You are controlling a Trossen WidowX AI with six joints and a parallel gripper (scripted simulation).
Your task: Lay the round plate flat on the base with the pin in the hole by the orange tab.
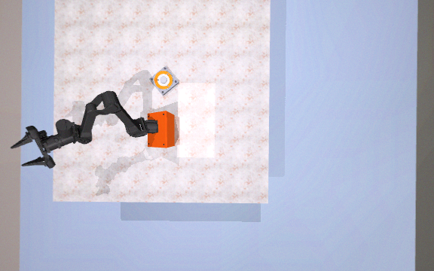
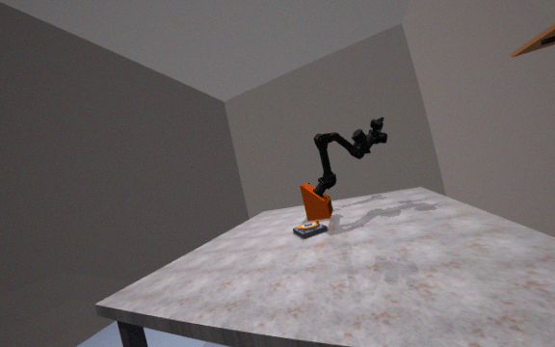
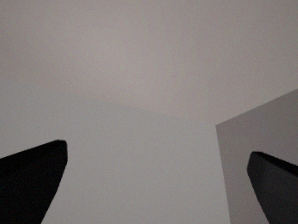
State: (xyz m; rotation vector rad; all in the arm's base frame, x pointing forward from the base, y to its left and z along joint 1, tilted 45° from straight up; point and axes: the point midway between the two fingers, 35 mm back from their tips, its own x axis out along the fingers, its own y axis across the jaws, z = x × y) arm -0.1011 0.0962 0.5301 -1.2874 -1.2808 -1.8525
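The base lies 36 cm ahead of my gripper tip, 52 cm to the right of it and 45 cm below it.
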